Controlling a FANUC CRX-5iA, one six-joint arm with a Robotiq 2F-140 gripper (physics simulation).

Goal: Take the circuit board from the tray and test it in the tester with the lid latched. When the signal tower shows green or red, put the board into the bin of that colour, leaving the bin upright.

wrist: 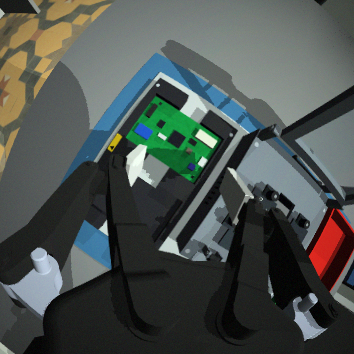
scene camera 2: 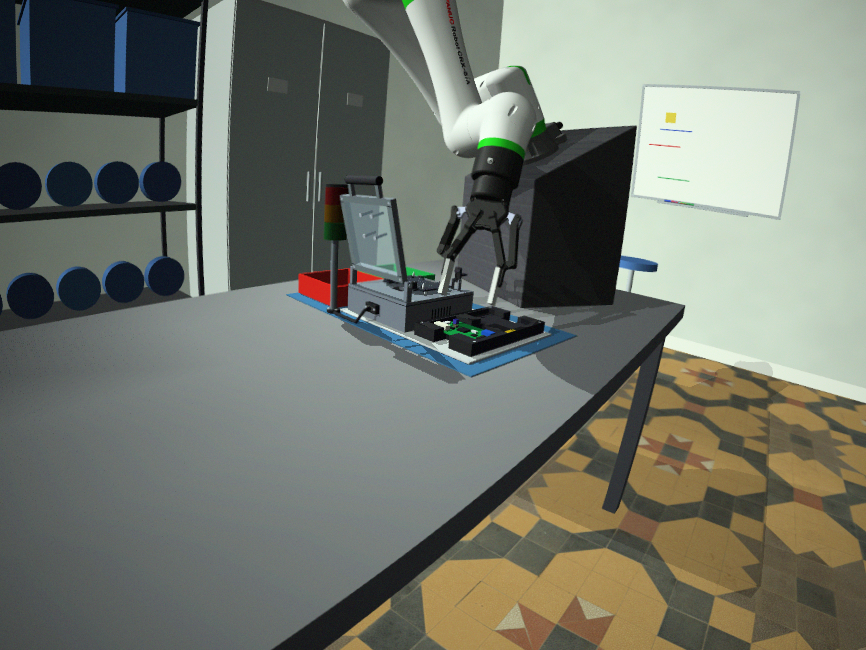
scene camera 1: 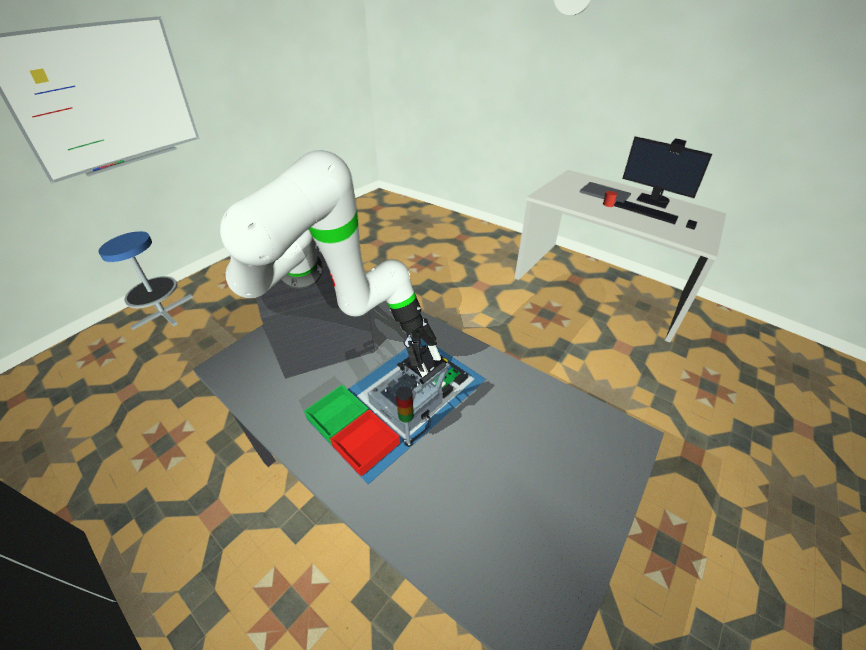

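Seen in the pictures: gripper, fingertip midpoint: (wrist: 184, 167) (scene camera 2: 466, 299) (scene camera 1: 432, 368); arm's base, origin of the base link: (scene camera 2: 532, 156) (scene camera 1: 300, 269).
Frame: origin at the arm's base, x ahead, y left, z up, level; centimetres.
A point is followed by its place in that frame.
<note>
The green circuit board (scene camera 2: 456, 331) {z -35.1, x 48.6, y 22.7 cm} (wrist: 165, 131) {z -35.1, x 47.1, y 24.7 cm} lies flat in the black tray (scene camera 2: 514, 337) {z -35.5, x 40.9, y 29.7 cm} (wrist: 172, 92) {z -34.2, x 51.9, y 27.3 cm}. My gripper (scene camera 1: 429, 366) {z -30.4, x 44.2, y 20.2 cm} (scene camera 2: 468, 291) {z -30.4, x 44.2, y 20.2 cm} (wrist: 184, 167) {z -30.4, x 44.2, y 20.2 cm} is open and empty, pointing down. In the wrist view one fingertip is over the tray beside the board's edge and the other over the near side of the grey tester (scene camera 2: 386, 306) {z -32.9, x 54.4, y 10.2 cm} (wrist: 270, 155) {z -31.0, x 52.3, y 12.3 cm}. The tester's clear lid (scene camera 2: 370, 234) {z -20.0, x 56.6, y 7.1 cm} stands open. The signal tower (scene camera 1: 404, 404) {z -13.5, x 59.4, y -4.7 cm} (scene camera 2: 334, 209) {z -16.0, x 59.2, y -1.5 cm} shows dull red, amber and green sections; none looks clearly lit. The red bin (scene camera 1: 367, 439) {z -36.4, x 48.0, y -12.2 cm} (scene camera 2: 313, 286) {z -34.0, x 56.4, y -14.3 cm} (wrist: 334, 245) {z -36.5, x 52.4, y -18.5 cm} and green bin (scene camera 1: 338, 411) {z -36.4, x 32.5, y -12.9 cm} stand upright.
The tray, tester and bins stand on a blue mat (scene camera 1: 374, 475) {z -36.9, x 59.1, y -18.0 cm} (scene camera 2: 559, 337) {z -36.8, x 29.3, y 32.1 cm} (wrist: 135, 97) {z -36.8, x 49.0, y 31.8 cm} on the grey table (scene camera 1: 517, 475) {z -37.0, x 88.9, y 12.7 cm} (scene camera 2: 209, 419) {z -37.0, x 92.9, y 27.1 cm}. The raised lid and tower stand near the gripper. A dark pedestal (scene camera 2: 573, 223) {z -16.2, x 6.0, y 18.3 cm} rises behind it. A cable (scene camera 2: 360, 313) {z -34.7, x 57.6, y 6.5 cm} runs from the tester.
</note>
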